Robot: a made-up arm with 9 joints.
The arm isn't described. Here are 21 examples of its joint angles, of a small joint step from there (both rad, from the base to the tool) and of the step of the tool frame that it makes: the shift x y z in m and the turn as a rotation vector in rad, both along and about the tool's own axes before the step.
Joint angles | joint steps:
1: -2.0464 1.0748 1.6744 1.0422 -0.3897 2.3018 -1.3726 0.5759 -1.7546 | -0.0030 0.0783 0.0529 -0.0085 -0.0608 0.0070 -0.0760 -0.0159 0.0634
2: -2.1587 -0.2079 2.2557 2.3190 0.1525 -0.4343 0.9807 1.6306 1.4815 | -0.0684 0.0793 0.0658 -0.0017 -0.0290 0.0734 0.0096 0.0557 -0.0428
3: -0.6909 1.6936 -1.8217 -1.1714 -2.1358 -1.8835 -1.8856 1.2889 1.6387 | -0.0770 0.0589 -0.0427 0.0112 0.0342 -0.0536 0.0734 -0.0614 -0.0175
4: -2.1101 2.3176 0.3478 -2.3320 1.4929 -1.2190 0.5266 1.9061 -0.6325 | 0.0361 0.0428 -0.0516 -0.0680 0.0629 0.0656 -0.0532 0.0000 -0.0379
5: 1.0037 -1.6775 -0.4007 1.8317 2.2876 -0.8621 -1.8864 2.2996 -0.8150 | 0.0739 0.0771 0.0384 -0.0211 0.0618 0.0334 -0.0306 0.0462 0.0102
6: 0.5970 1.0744 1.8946 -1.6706 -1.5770 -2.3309 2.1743 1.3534 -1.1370 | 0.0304 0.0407 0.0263 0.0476 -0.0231 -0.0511 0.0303 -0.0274 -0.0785
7: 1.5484 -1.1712 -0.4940 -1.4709 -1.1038 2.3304 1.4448 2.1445 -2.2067 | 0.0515 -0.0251 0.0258 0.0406 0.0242 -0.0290 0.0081 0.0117 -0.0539
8: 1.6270 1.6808 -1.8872 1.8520 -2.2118 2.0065 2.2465 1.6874 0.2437 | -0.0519 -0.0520 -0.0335 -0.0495 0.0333 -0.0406 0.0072 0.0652 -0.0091
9: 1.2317 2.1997 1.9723 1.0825 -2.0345 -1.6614 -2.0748 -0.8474 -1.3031 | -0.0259 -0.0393 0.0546 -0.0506 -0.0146 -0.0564 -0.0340 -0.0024 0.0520
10: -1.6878 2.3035 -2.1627 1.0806 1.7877 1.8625 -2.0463 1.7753 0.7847 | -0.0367 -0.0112 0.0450 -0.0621 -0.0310 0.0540 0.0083 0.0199 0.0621
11: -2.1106 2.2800 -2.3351 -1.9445 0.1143 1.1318 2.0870 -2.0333 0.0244 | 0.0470 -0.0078 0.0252 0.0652 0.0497 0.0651 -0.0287 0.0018 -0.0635
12: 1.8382 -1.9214 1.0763 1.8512 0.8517 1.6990 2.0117 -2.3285 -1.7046 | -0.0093 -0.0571 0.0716 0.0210 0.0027 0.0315 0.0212 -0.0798 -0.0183
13: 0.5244 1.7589 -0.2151 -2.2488 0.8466 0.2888 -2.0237 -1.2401 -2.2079 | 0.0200 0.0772 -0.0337 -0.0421 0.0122 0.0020 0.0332 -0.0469 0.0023
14: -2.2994 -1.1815 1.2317 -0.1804 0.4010 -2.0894 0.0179 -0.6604 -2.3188 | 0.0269 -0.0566 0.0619 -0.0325 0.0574 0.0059 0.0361 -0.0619 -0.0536
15: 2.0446 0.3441 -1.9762 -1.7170 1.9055 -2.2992 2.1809 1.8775 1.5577 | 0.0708 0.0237 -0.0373 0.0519 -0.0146 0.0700 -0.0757 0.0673 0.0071
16: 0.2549 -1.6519 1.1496 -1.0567 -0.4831 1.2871 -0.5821 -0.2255 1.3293 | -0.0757 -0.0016 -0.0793 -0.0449 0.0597 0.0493 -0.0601 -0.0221 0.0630
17: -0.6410 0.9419 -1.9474 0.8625 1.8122 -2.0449 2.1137 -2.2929 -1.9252 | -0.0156 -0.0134 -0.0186 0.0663 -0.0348 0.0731 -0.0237 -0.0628 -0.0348
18: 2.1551 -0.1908 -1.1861 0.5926 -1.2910 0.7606 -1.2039 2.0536 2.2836 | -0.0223 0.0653 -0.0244 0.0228 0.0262 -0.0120 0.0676 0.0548 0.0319
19: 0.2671 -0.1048 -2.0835 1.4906 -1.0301 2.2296 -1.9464 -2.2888 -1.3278 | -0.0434 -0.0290 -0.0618 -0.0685 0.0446 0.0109 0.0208 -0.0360 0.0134
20: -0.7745 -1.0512 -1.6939 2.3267 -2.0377 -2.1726 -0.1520 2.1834 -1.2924 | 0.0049 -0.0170 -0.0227 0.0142 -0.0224 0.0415 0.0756 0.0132 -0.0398
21: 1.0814 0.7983 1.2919 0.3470 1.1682 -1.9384 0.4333 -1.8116 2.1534 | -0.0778 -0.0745 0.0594 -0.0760 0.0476 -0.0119 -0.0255 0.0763 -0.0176
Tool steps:
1: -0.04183 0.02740 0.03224 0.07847 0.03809 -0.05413
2: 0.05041 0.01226 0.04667 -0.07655 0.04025 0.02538
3: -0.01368 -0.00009 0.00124 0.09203 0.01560 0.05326
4: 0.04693 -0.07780 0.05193 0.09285 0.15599 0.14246
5: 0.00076 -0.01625 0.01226 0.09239 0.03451 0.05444
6: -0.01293 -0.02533 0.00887 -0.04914 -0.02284 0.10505
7: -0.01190 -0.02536 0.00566 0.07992 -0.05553 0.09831
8: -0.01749 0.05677 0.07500 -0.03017 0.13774 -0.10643
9: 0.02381 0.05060 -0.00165 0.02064 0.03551 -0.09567
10: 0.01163 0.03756 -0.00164 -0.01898 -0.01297 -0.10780
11: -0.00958 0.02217 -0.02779 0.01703 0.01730 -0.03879
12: 0.03899 0.06346 -0.05410 -0.00789 -0.05655 -0.02969
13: 0.01800 0.00321 -0.00935 -0.06275 0.10808 -0.00215
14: -0.02059 -0.02570 0.02448 -0.08008 0.06981 0.06788
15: 0.01785 0.00193 0.04745 -0.09336 0.06418 0.01160
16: -0.03574 0.03517 -0.03555 0.11102 -0.07378 -0.16954
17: 0.01802 0.00500 0.02270 -0.03261 0.05913 0.01622
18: -0.02887 0.03504 -0.05994 0.08858 -0.11138 -0.07667
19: 0.04302 -0.02287 0.00611 0.02436 0.13245 -0.04045
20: 0.03004 0.00382 0.02437 0.03368 0.05960 -0.04584
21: -0.04267 0.01621 0.00567 -0.10410 0.00093 -0.03784
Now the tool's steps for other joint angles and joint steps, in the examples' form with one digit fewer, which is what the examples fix.
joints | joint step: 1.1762 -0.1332 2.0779 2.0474 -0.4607 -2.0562 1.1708 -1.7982 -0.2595 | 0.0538 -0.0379 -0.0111 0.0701 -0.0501 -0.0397 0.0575 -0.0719 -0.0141
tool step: -0.0119 -0.0346 -0.0027 -0.0096 0.0019 0.0040
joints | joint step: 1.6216 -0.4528 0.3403 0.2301 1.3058 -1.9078 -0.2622 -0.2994 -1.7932 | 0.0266 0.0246 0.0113 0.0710 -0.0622 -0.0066 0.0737 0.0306 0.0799
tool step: -0.0143 0.0015 0.0063 -0.0763 0.0412 -0.0310
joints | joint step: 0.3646 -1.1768 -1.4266 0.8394 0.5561 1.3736 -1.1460 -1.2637 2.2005 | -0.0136 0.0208 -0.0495 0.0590 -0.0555 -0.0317 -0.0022 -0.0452 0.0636
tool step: -0.0343 0.0452 -0.0001 0.0222 0.0174 -0.1318
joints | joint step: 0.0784 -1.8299 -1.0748 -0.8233 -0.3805 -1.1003 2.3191 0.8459 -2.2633 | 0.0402 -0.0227 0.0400 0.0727 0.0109 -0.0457 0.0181 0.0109 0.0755
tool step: 0.0064 0.0513 0.0135 -0.0383 0.0402 -0.1462
